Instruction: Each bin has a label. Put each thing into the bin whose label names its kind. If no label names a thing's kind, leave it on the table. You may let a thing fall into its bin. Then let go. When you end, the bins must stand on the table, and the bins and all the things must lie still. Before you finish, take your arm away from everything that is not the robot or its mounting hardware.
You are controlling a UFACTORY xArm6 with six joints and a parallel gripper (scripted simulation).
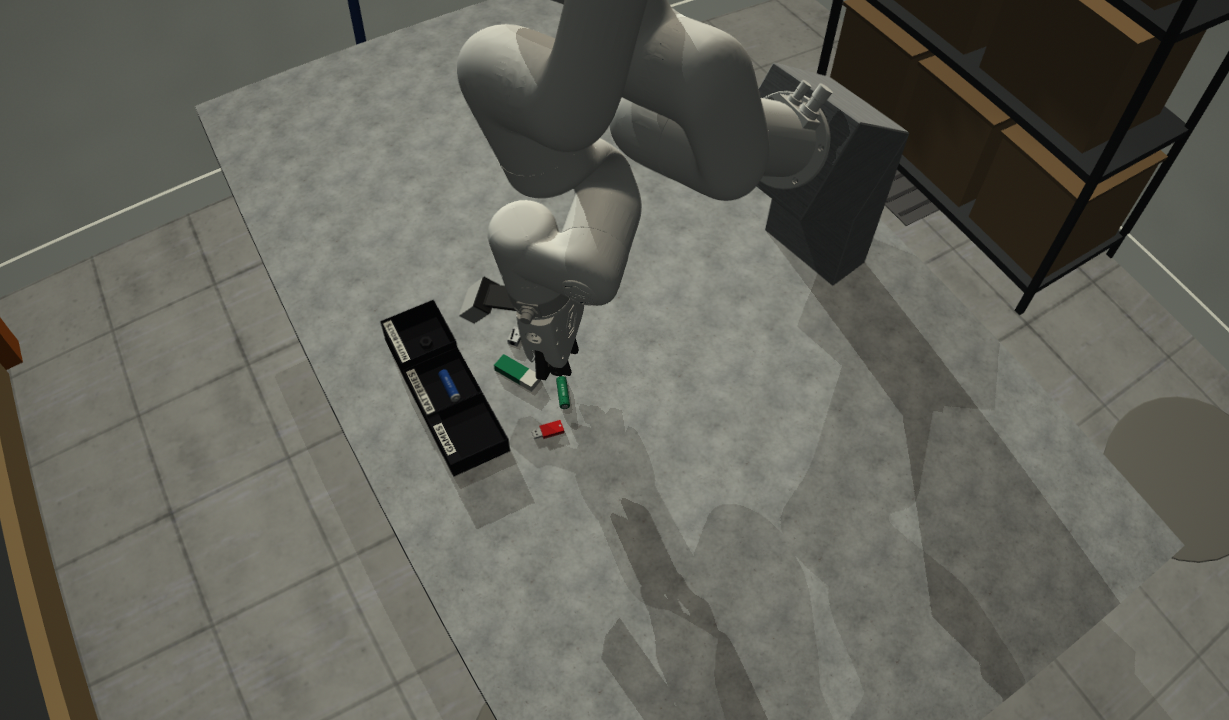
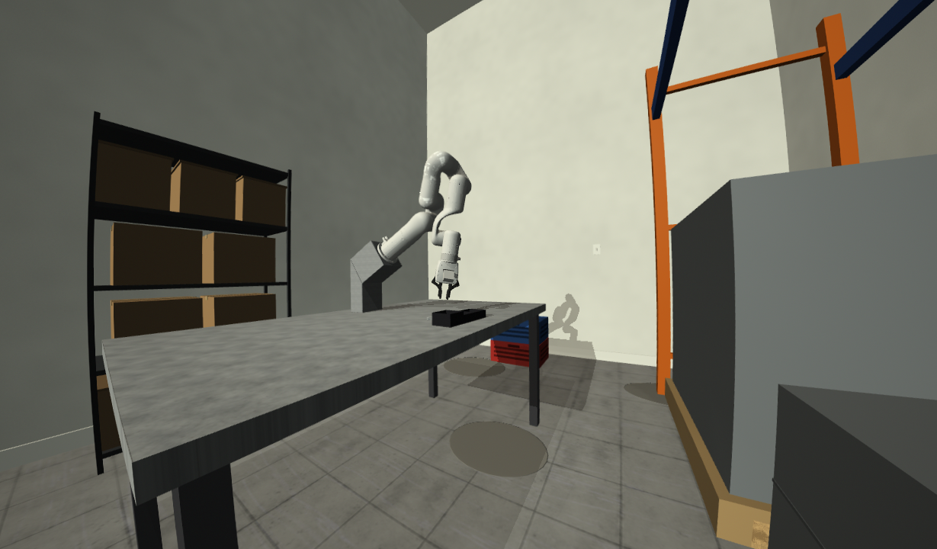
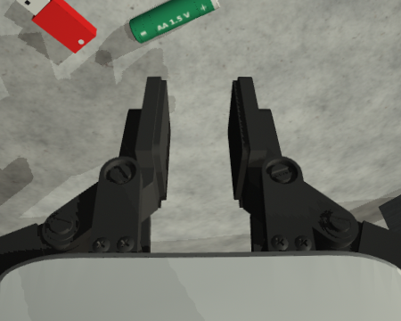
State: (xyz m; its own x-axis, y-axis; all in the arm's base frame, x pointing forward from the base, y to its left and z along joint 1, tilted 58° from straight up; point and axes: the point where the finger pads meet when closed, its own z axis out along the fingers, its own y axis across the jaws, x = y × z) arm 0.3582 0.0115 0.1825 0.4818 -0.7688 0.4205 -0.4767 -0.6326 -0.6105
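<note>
Right now the green battery is 9 cm below my hand. Also, from my hand: grey metal piece: 11 cm to the right, 9 cm below, 2 cm ahead; white cartridge: 9 cm below, 5 cm to the right, 4 cm ahead; red USB stick: 9 cm below, 5 cm to the left, 5 cm ahead.
</note>
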